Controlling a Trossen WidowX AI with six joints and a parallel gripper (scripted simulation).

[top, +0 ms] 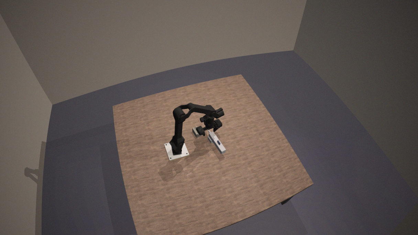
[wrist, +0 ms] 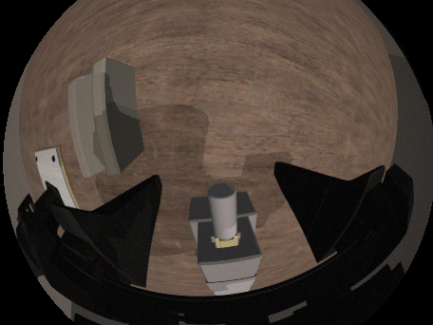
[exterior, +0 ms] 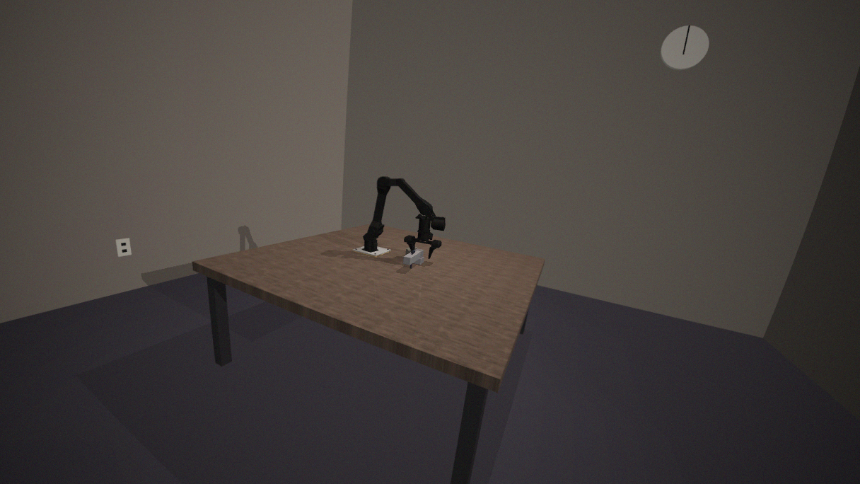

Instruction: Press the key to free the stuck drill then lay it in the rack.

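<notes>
Right now the yellow drill is 50 mm to the right of my gripper tip, 30 mm above it and 10 mm ahead of it. Round my gripper tip: pale grey sleeve 110 mm to the right, 30 mm ahead, 30 mm above; dark key 130 mm to the right, 40 mm ahead, 40 mm above; grey rack 90 mm behind, 30 mm to the left.
</notes>
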